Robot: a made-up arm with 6 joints. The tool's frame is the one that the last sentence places.
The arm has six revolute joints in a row. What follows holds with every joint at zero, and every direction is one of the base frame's. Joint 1 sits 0.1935 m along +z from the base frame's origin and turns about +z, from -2.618 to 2.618 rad. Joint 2 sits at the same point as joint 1 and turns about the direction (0.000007, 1, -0.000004), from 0 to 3.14 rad. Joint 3 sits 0.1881 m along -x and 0.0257 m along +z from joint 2 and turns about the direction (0.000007, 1, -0.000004), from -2.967 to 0 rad. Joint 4 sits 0.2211 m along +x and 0.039 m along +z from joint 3 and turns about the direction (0.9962, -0.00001, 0.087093), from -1.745 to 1.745 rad. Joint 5 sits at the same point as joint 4 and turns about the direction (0.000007, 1, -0.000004), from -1.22 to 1.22 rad. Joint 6 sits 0.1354 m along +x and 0.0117 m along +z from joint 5 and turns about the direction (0.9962, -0.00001, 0.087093), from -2.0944 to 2.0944 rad. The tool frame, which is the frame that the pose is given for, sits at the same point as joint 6; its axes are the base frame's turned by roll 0, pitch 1.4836 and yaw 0 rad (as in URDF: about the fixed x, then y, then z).
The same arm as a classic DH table. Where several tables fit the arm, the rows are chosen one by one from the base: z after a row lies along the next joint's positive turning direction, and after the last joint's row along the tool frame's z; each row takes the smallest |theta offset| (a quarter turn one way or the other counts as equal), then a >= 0, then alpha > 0; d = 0 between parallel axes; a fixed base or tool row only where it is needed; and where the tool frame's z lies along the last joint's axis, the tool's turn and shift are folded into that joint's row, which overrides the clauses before.
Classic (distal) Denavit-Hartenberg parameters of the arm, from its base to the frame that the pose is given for. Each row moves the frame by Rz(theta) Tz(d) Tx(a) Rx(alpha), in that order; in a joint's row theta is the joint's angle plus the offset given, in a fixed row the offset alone. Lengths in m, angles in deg.
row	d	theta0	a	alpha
joint 1	0.1935	0	0	-90
joint 2	0	7.78	-0.1898	0
joint 3	0	77.22	-0.0196	90
joint 4	0.2237	0	0	-90
joint 5	0	0	0.0001	90
joint 6	0.1359	0	0	0
Joint limits (deg, base to tool): -150..150 0..179.91 -170..0 -99.98..99.98 -69.9..69.9 -120..120

